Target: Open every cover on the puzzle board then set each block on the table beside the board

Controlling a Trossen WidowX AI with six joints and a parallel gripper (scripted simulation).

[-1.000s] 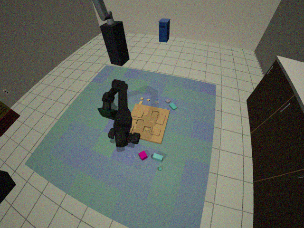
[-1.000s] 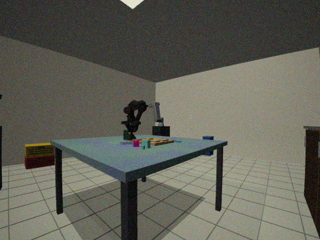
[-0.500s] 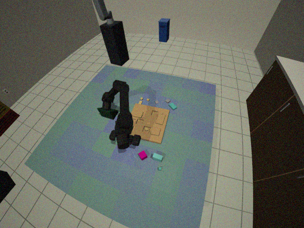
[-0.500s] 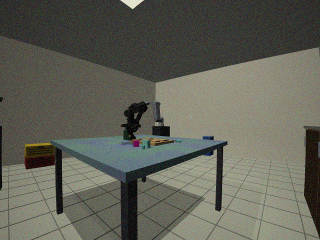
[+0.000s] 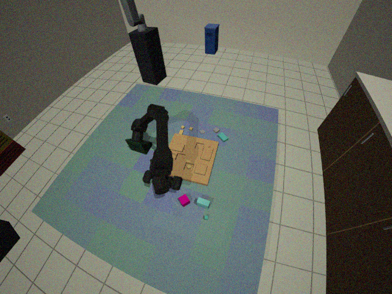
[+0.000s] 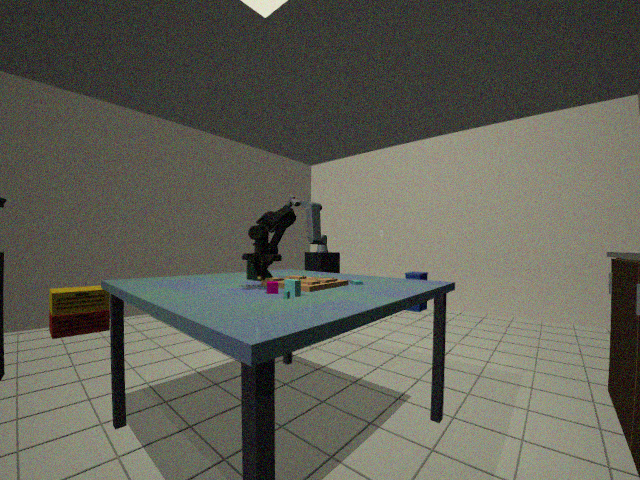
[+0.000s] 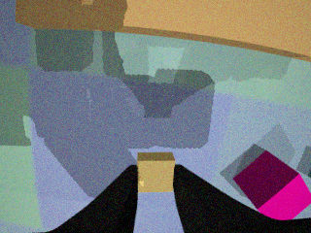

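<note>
Right now the tan puzzle board is 1 cm ahead of my gripper tip, 21 cm to the left of it and 3 cm below it. Also, from my gripper tip: cyan block: 21 cm ahead, 1 cm to the left, 2 cm below; tiny teal block: 25 cm ahead, 4 cm to the right, 4 cm below; magenta block: 12 cm ahead, 1 cm to the right, 3 cm below.
</note>
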